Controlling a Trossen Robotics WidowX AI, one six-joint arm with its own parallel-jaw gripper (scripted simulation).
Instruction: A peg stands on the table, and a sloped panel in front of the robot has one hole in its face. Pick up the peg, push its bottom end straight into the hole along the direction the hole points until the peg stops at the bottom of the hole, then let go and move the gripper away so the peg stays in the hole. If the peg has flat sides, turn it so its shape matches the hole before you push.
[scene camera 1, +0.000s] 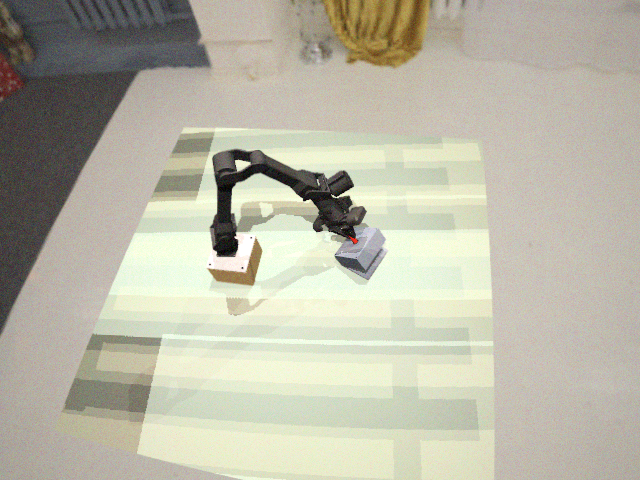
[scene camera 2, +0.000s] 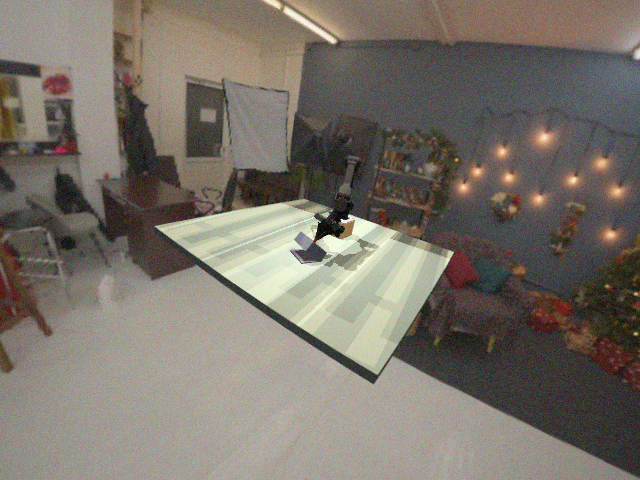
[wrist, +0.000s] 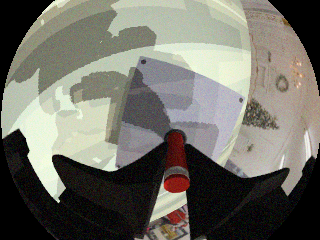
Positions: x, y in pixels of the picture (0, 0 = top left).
Labels:
My gripper (wrist: 175, 147): 10 cm from the lens. A red round peg (wrist: 176, 179): 6 cm from the lens. A sloped panel (wrist: 163, 96) is 10 cm from the lens. The marked spots on the red round peg and the sloped panel are 7 cm apart.

